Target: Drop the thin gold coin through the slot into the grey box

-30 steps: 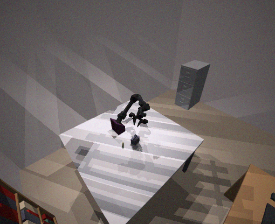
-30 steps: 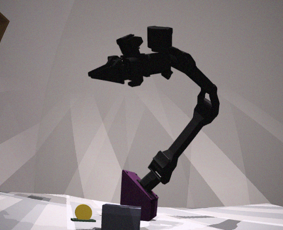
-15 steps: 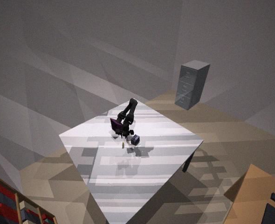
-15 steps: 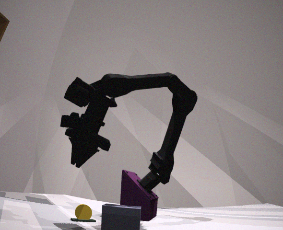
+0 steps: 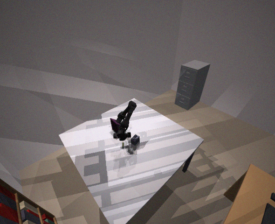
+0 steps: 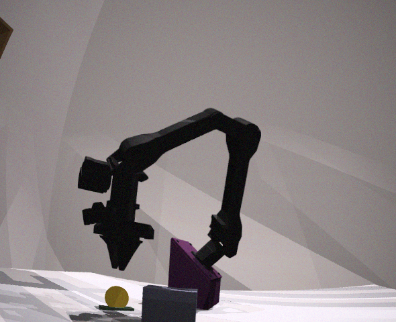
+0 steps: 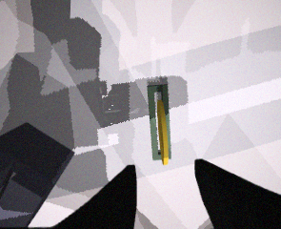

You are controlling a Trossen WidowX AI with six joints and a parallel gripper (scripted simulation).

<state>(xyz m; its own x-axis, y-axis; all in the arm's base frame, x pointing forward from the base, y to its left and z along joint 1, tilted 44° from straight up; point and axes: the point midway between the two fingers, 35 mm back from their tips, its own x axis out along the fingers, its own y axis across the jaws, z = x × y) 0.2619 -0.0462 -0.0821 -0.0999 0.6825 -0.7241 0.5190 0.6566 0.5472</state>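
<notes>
Right now the gold coin is 70 mm below my gripper tip.
</notes>
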